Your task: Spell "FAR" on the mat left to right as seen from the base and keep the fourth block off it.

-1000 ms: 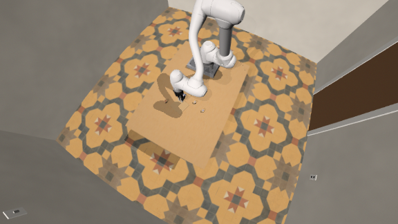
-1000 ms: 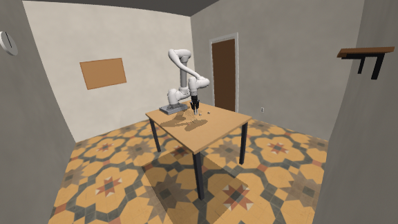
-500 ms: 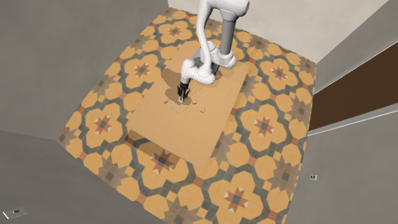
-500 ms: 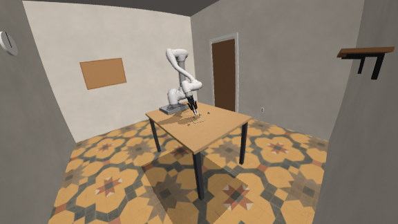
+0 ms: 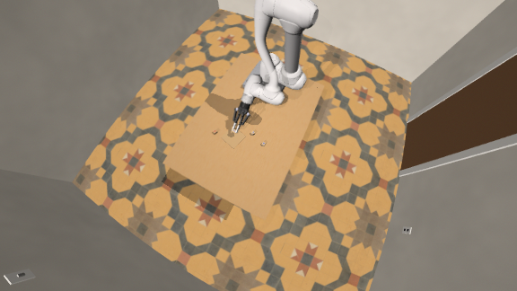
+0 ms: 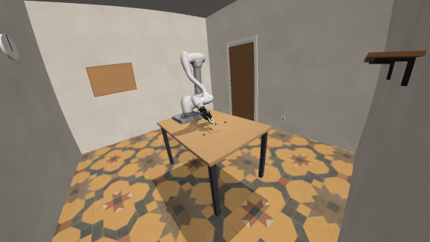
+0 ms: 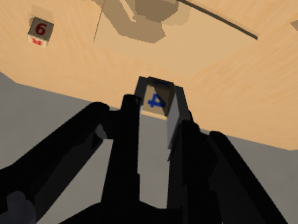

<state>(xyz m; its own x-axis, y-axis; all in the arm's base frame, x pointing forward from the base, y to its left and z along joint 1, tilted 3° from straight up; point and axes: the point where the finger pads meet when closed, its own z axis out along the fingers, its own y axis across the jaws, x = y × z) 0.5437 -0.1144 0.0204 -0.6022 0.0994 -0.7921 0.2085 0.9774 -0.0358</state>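
Right now my hand is 50 mm short of the tan mat, 20 mm to the left of it and 90 mm above it. Round my hand: R block: 50 mm ahead, 170 mm to the right, 80 mm below.
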